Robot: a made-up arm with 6 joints.
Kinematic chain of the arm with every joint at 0, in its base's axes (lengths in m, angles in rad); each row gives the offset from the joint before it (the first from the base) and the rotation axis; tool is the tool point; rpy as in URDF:
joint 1: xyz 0 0 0.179 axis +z
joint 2: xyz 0 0 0 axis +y
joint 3: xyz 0.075 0 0.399 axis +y
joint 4: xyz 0.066 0 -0.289 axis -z
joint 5: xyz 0 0 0 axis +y
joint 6: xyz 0.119 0 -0.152 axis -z
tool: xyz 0 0 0 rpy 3.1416 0 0
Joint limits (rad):
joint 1: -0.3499..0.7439
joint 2: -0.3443..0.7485
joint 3: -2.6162..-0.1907
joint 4: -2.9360..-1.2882
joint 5: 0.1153..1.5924
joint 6: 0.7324..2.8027
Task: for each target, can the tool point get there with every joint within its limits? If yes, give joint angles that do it. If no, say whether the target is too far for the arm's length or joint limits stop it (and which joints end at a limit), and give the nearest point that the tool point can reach.
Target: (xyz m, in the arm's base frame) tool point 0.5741 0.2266 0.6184
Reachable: yes | joints 0.3505 0.1642 -1.7729 -2.6001 0.5057 2.0662
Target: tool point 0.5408 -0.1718 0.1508
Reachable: yes | joints -0.1447 0.4777 -0.9584 -2.0500 1.2311 2.3848
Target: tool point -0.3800 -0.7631 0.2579
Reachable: no: joint limits stop it (at a limit: joint 1, joint 2, joint 3, joint 4, joint 5) | nearest point 0.1013 -0.1949 0.2434 | short by 0.745 m
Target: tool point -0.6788 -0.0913 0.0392
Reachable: no: joint limits stop it (at a limit: joint 1, joint 2, joint 3, joint 5) | nearest point 0.0151 0.0873 0.0455 | short by 0.717 m
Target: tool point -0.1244 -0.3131 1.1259
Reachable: no: too far | nearest point -0.0894 -0.1828 1.0143 | short by 0.175 m
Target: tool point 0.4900 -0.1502 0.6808
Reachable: yes | joints -0.1857 -0.0845 -1.3885 -2.5042 1.1847 1.4121
